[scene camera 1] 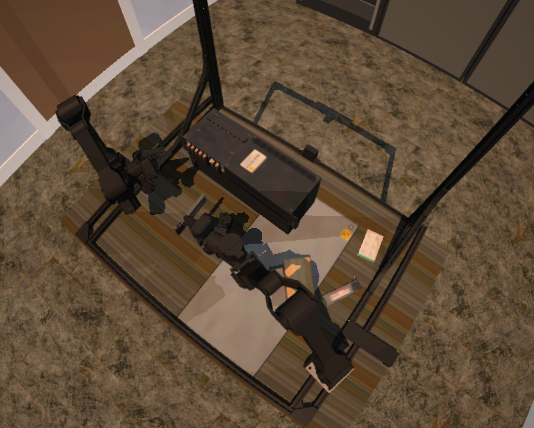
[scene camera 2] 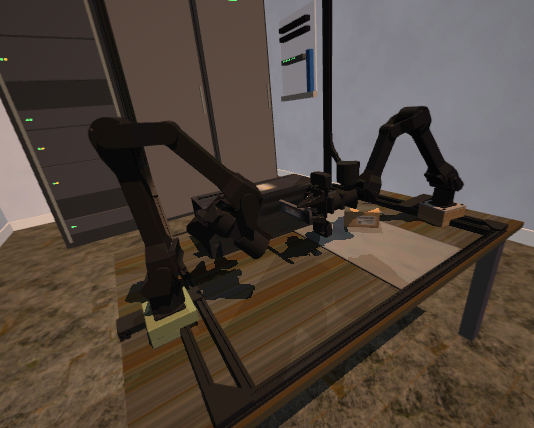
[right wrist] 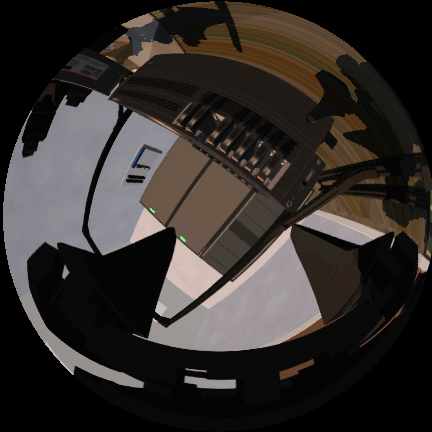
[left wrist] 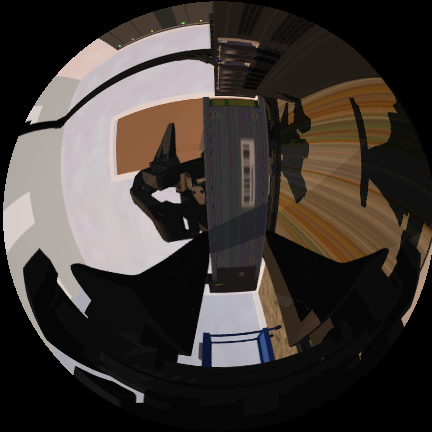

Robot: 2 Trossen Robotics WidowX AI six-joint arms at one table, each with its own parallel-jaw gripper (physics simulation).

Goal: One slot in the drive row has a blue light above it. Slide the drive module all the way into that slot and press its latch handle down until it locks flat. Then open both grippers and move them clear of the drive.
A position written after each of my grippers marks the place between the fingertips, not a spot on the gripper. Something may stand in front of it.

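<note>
My right gripper [scene camera 2: 217, 200] is open and holds nothing, and you'd also find it in the right wrist view [right wrist: 235, 232] and the left wrist view [left wrist: 191, 120]. Then there's my left gripper [scene camera 2: 298, 213], which I can see in scene camera 1 [scene camera 1: 185, 219] and in the left wrist view [left wrist: 235, 236] as well. There's a grey mat too [scene camera 1: 236, 322], and scene camera 2 shows that mat as well [scene camera 2: 397, 256].
</note>
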